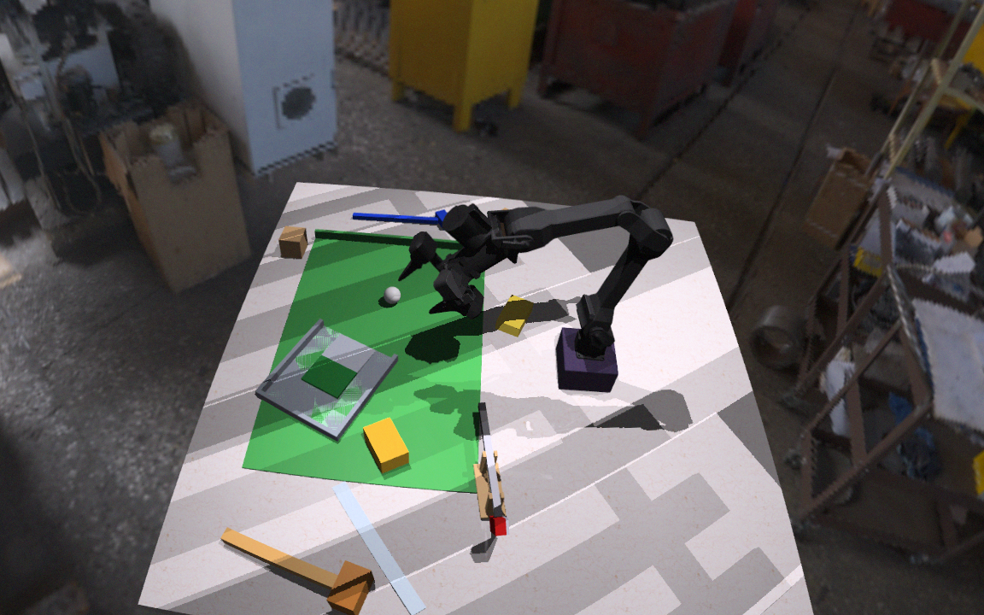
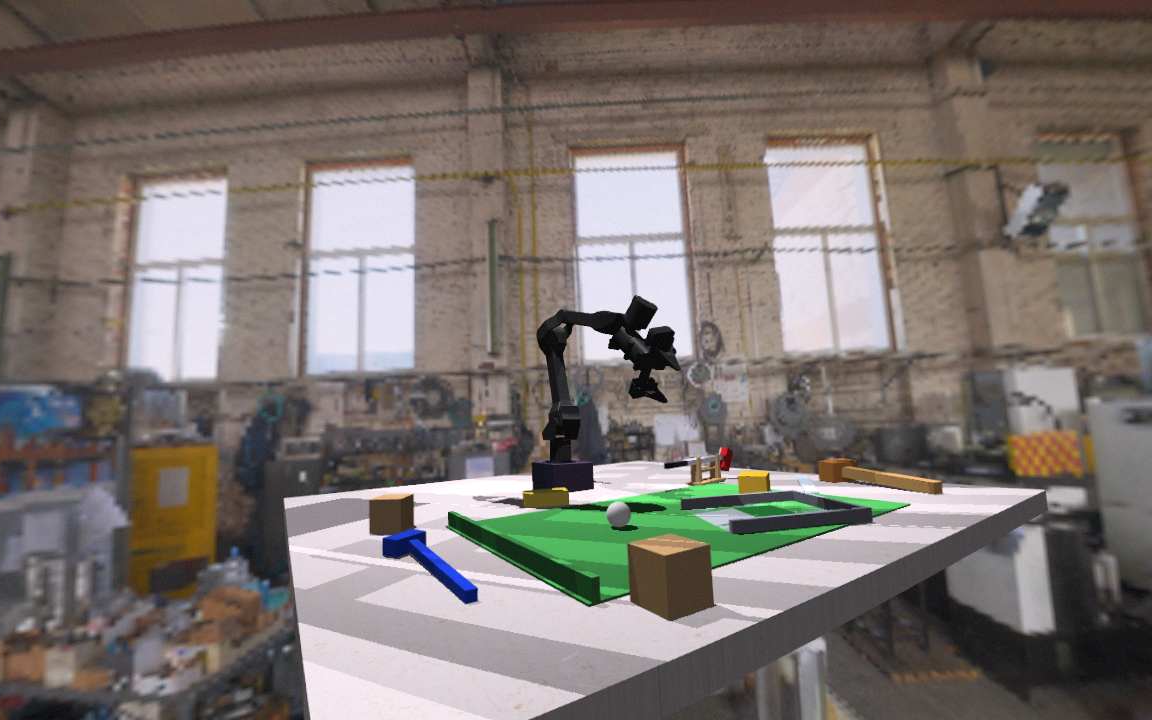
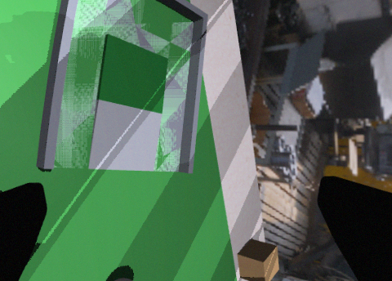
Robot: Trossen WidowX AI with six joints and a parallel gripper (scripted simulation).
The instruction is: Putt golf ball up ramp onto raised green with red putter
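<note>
Right now the wooden stand is 190 mm behind my gripper tip, 270 mm to the left of it and 220 mm below it. The rest, counted from my gripper tip: blue mallet: 110 mm ahead, 550 mm to the right, 240 mm below.
</note>
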